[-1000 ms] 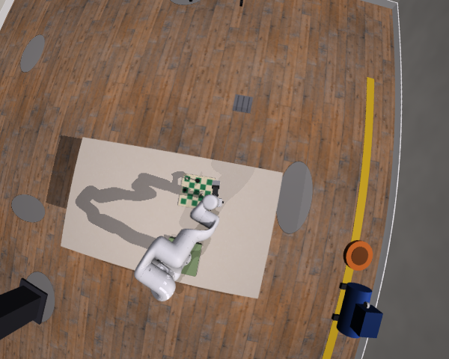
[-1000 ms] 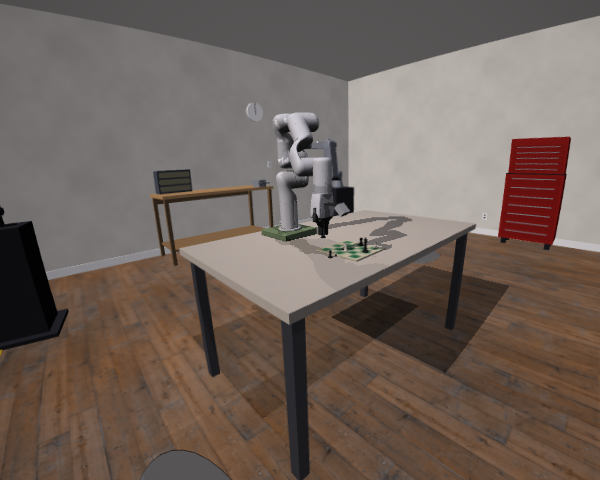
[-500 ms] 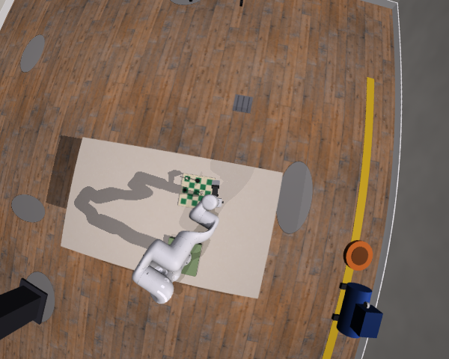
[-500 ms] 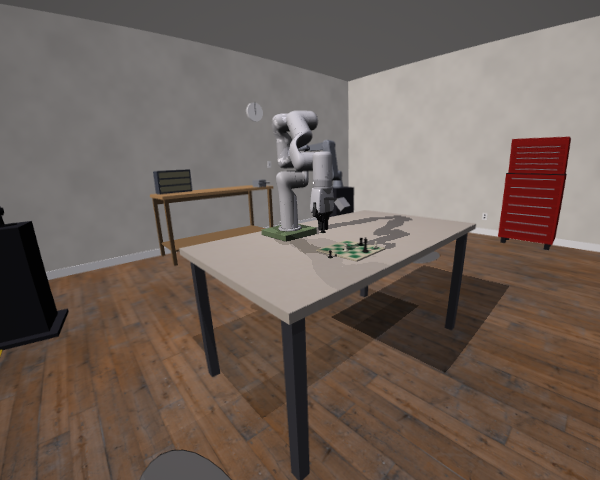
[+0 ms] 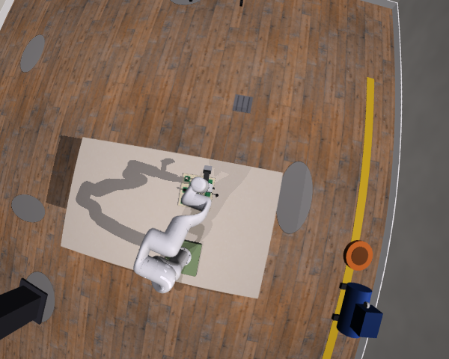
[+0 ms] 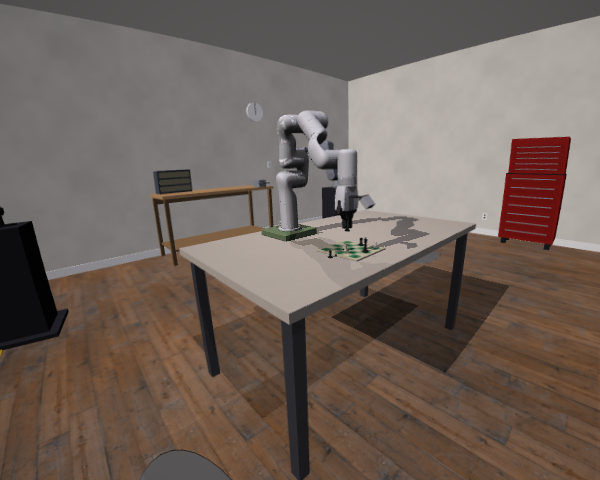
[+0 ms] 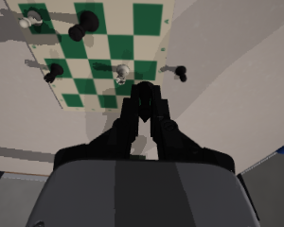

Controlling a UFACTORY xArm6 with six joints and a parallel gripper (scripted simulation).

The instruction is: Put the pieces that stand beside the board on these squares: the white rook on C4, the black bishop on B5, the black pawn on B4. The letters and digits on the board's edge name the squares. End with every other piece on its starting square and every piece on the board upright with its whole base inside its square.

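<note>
Right now my hand is 40 mm past the white rook, 30 mm to the right of it and 120 mm above it. The rest, counted from my hand: chessboard 50 mm behind, 70 mm to the left, 130 mm below.
</note>
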